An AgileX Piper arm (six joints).
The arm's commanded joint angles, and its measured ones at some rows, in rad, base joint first. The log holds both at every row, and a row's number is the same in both.
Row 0, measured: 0.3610 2.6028 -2.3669 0.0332 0.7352 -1.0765
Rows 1 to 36, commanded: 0.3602 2.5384 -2.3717 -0.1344 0.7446 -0.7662; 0.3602 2.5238 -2.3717 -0.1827 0.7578 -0.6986; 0.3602 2.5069 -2.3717 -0.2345 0.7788 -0.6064; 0.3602 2.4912 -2.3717 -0.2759 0.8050 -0.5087; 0.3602 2.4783 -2.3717 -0.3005 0.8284 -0.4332; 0.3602 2.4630 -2.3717 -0.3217 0.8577 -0.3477; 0.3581 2.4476 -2.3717 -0.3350 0.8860 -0.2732; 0.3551 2.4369 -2.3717 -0.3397 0.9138 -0.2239; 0.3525 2.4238 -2.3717 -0.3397 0.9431 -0.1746; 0.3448 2.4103 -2.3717 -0.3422 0.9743 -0.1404; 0.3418 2.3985 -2.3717 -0.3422 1.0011 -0.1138; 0.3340 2.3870 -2.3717 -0.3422 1.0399 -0.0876; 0.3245 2.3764 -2.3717 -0.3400 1.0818 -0.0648; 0.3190 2.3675 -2.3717 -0.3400 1.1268 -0.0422; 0.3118 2.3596 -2.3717 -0.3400 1.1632 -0.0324; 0.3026 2.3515 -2.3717 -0.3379 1.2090 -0.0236; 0.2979 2.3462 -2.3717 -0.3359 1.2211 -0.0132; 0.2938 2.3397 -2.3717 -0.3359 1.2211 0.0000; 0.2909 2.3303 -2.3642 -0.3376 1.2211 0.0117; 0.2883 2.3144 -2.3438 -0.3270 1.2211 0.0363; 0.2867 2.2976 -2.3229 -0.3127 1.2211 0.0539; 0.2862 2.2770 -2.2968 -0.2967 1.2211 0.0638; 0.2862 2.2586 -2.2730 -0.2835 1.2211 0.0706; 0.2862 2.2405 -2.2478 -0.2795 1.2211 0.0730; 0.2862 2.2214 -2.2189 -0.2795 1.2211 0.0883; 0.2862 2.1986 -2.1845 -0.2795 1.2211 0.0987; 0.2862 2.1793 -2.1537 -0.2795 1.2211 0.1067; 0.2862 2.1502 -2.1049 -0.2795 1.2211 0.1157; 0.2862 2.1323 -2.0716 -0.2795 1.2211 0.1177; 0.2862 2.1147 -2.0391 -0.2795 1.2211 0.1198; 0.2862 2.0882 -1.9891 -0.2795 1.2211 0.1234; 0.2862 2.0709 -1.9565 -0.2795 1.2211 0.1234; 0.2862 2.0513 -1.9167 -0.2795 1.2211 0.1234; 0.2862 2.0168 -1.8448 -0.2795 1.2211 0.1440; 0.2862 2.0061 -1.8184 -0.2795 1.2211 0.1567; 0.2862 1.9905 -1.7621 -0.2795 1.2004 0.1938
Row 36, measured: 0.2879 2.0535 -1.8947 -0.2777 1.2256 0.1255
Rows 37 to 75, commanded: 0.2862 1.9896 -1.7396 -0.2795 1.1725 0.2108; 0.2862 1.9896 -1.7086 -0.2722 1.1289 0.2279; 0.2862 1.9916 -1.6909 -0.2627 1.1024 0.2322; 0.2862 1.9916 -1.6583 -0.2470 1.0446 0.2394; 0.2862 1.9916 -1.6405 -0.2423 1.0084 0.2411; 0.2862 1.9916 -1.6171 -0.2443 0.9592 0.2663; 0.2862 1.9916 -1.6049 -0.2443 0.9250 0.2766; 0.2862 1.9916 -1.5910 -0.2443 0.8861 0.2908; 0.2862 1.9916 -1.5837 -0.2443 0.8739 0.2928; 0.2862 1.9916 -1.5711 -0.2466 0.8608 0.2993; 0.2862 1.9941 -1.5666 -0.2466 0.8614 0.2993; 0.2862 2.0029 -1.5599 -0.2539 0.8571 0.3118; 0.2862 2.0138 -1.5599 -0.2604 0.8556 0.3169; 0.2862 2.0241 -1.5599 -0.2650 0.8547 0.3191; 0.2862 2.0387 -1.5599 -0.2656 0.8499 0.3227; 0.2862 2.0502 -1.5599 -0.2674 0.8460 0.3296; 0.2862 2.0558 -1.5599 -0.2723 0.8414 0.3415; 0.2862 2.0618 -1.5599 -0.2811 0.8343 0.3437; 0.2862 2.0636 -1.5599 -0.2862 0.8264 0.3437; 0.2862 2.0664 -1.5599 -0.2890 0.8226 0.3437; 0.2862 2.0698 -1.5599 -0.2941 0.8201 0.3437; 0.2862 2.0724 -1.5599 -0.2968 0.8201 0.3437; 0.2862 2.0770 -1.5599 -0.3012 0.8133 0.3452; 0.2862 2.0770 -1.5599 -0.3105 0.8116 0.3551; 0.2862 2.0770 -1.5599 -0.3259 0.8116 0.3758; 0.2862 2.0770 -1.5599 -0.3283 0.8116 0.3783; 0.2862 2.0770 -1.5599 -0.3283 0.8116 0.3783; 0.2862 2.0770 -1.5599 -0.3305 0.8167 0.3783; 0.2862 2.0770 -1.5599 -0.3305 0.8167 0.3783; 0.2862 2.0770 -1.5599 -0.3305 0.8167 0.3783; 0.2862 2.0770 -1.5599 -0.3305 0.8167 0.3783; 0.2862 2.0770 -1.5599 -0.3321 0.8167 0.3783; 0.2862 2.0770 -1.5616 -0.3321 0.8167 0.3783; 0.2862 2.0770 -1.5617 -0.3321 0.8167 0.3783; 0.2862 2.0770 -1.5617 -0.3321 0.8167 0.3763; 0.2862 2.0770 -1.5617 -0.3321 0.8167 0.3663; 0.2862 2.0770 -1.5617 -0.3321 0.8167 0.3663; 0.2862 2.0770 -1.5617 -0.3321 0.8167 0.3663; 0.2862 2.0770 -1.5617 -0.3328 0.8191 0.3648
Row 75, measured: 0.2879 2.0779 -1.5643 -0.3201 0.8224 0.3767
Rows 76 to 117, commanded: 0.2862 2.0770 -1.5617 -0.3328 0.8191 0.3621; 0.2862 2.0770 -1.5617 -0.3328 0.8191 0.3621; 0.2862 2.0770 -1.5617 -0.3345 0.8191 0.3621; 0.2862 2.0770 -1.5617 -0.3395 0.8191 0.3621; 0.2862 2.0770 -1.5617 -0.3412 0.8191 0.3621; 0.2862 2.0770 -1.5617 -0.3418 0.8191 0.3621; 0.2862 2.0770 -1.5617 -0.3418 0.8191 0.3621; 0.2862 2.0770 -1.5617 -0.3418 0.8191 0.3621; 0.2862 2.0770 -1.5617 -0.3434 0.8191 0.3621; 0.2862 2.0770 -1.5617 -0.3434 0.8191 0.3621; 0.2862 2.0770 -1.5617 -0.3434 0.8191 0.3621; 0.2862 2.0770 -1.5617 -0.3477 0.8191 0.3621; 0.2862 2.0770 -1.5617 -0.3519 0.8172 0.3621; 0.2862 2.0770 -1.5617 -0.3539 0.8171 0.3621; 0.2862 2.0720 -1.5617 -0.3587 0.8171 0.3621; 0.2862 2.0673 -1.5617 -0.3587 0.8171 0.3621; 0.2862 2.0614 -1.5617 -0.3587 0.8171 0.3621; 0.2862 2.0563 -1.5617 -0.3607 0.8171 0.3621; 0.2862 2.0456 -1.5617 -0.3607 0.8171 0.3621; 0.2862 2.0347 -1.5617 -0.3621 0.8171 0.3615; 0.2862 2.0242 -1.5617 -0.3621 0.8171 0.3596; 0.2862 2.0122 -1.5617 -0.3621 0.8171 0.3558; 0.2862 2.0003 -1.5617 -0.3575 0.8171 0.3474; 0.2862 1.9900 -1.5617 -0.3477 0.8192 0.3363; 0.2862 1.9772 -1.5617 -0.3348 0.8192 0.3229; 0.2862 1.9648 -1.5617 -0.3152 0.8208 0.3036; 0.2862 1.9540 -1.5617 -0.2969 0.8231 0.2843; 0.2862 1.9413 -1.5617 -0.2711 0.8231 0.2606; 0.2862 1.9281 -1.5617 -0.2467 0.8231 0.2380; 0.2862 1.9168 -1.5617 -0.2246 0.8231 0.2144; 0.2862 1.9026 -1.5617 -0.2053 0.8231 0.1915; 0.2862 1.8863 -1.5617 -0.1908 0.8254 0.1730; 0.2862 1.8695 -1.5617 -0.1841 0.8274 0.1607; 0.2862 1.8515 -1.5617 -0.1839 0.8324 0.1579; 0.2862 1.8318 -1.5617 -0.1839 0.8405 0.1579; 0.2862 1.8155 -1.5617 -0.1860 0.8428 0.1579; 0.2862 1.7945 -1.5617 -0.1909 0.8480 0.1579; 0.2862 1.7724 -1.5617 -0.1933 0.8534 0.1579; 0.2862 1.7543 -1.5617 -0.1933 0.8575 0.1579; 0.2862 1.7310 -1.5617 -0.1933 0.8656 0.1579; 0.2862 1.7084 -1.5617 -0.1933 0.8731 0.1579; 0.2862 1.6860 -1.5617 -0.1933 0.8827 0.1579
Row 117, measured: 0.2879 1.7708 -1.5627 -0.1927 0.8539 0.1672
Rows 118 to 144, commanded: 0.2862 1.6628 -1.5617 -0.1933 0.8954 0.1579; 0.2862 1.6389 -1.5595 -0.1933 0.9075 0.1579; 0.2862 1.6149 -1.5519 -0.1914 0.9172 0.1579; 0.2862 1.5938 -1.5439 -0.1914 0.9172 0.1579; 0.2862 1.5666 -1.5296 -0.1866 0.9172 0.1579; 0.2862 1.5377 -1.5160 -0.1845 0.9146 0.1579; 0.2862 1.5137 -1.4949 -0.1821 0.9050 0.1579; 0.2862 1.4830 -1.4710 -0.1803 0.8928 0.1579; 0.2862 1.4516 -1.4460 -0.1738 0.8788 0.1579; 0.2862 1.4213 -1.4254 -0.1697 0.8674 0.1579; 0.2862 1.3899 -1.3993 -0.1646 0.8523 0.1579; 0.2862 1.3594 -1.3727 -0.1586 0.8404 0.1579; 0.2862 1.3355 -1.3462 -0.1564 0.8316 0.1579; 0.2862 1.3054 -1.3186 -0.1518 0.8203 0.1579; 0.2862 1.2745 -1.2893 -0.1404 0.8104 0.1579; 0.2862 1.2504 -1.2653 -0.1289 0.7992 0.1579; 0.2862 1.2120 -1.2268 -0.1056 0.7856 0.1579; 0.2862 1.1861 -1.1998 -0.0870 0.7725 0.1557; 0.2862 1.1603 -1.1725 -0.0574 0.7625 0.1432; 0.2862 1.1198 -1.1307 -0.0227 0.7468 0.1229; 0.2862 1.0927 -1.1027 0.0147 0.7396 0.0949; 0.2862 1.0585 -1.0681 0.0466 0.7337 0.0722; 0.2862 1.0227 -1.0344 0.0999 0.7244 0.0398; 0.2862 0.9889 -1.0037 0.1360 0.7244 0.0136; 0.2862 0.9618 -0.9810 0.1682 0.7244 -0.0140; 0.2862 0.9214 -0.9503 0.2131 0.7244 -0.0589; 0.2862 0.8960 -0.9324 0.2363 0.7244 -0.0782
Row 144, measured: 0.2879 1.0035 -1.0168 0.1108 0.7485 0.0382
